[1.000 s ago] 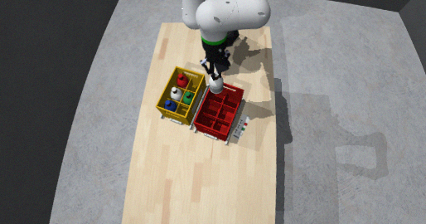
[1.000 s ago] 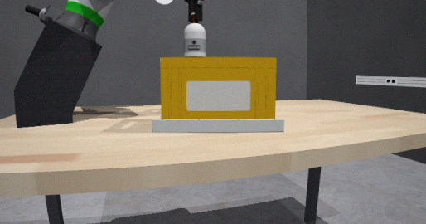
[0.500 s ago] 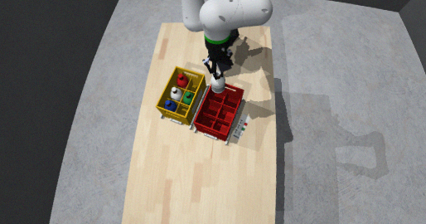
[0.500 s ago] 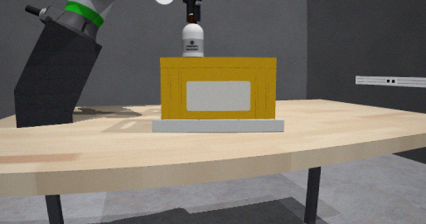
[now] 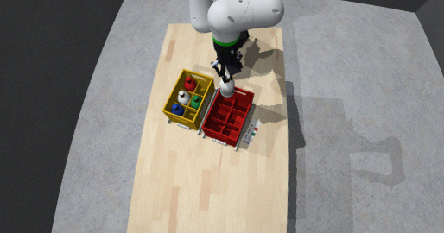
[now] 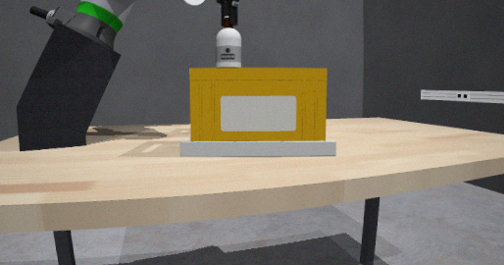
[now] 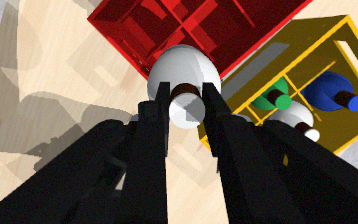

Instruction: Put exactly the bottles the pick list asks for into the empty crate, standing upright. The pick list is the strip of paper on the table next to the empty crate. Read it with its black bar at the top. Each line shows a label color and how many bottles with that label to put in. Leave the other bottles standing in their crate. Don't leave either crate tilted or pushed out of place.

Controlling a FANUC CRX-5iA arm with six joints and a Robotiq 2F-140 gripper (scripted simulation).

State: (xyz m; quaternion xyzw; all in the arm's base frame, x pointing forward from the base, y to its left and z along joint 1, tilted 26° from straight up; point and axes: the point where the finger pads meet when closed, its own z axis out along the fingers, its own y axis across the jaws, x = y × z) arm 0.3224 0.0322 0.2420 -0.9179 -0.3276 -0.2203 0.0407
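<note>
The red crate is 90 mm ahead of my hand, 30 mm to the left of it and 270 mm below it. The rest, counted from my hand: green bottle (70 mm ahead, 160 mm to the right, 260 mm below); then yellow crate (70 mm ahead, 200 mm to the right, 270 mm below); then red bottle (30 mm behind, 240 mm to the right, 260 mm below).
</note>
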